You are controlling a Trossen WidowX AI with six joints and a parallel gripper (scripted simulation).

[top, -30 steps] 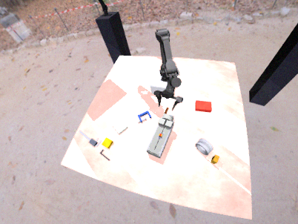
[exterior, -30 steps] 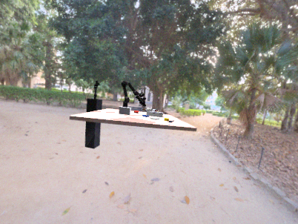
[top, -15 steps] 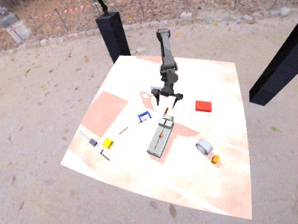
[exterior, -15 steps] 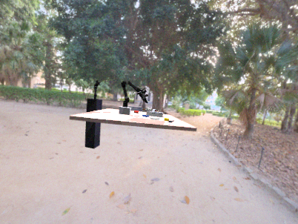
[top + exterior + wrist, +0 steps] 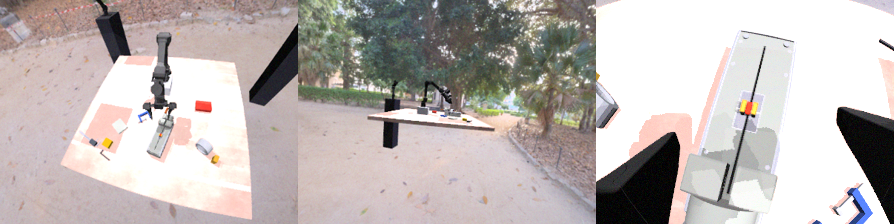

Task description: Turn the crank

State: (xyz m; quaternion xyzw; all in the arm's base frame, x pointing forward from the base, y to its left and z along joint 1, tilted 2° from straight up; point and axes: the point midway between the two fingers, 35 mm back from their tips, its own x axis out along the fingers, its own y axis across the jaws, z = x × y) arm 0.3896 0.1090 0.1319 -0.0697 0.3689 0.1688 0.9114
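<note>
My gripper tip is 140 mm past the crank handle, 110 mm above it and 10 mm to the left of it. Also, from my gripper tip: white tile (320 mm to the right, 190 mm below, 70 mm ahead); then red pointer (110 mm below, 50 mm ahead, 20 mm to the left); then red block (310 mm behind, 230 mm to the left, 180 mm below).
</note>
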